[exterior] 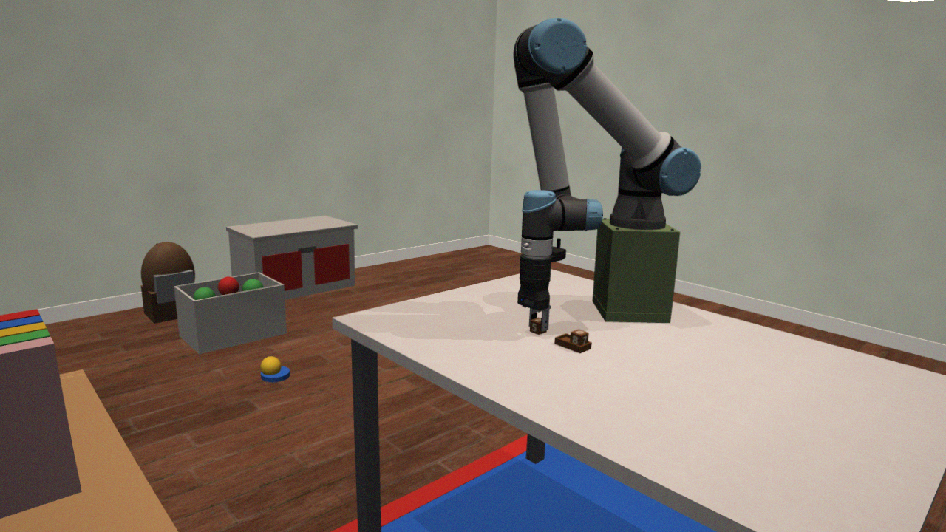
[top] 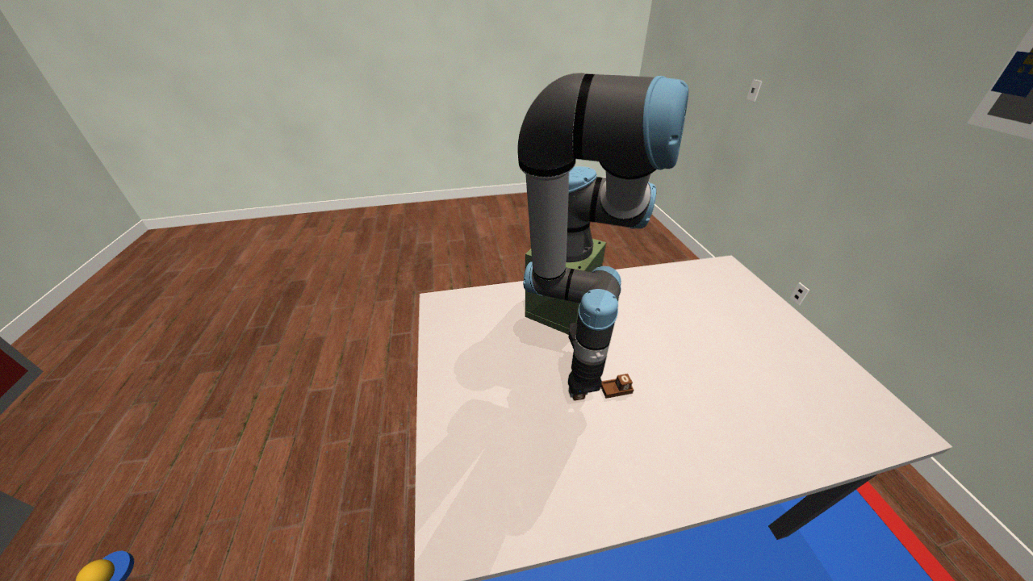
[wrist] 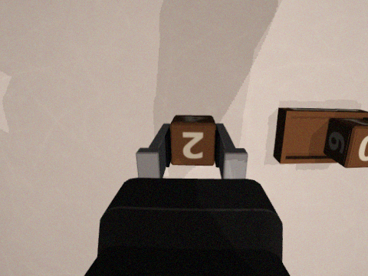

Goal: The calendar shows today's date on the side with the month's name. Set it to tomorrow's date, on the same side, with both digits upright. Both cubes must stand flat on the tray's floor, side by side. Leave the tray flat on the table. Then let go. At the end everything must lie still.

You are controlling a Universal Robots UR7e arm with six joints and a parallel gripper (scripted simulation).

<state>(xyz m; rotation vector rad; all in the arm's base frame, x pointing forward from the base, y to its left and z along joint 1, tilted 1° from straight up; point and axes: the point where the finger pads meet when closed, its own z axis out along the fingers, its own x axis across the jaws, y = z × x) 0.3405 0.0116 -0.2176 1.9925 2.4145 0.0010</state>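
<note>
My hand is 10 mm above the brown cube.
</note>
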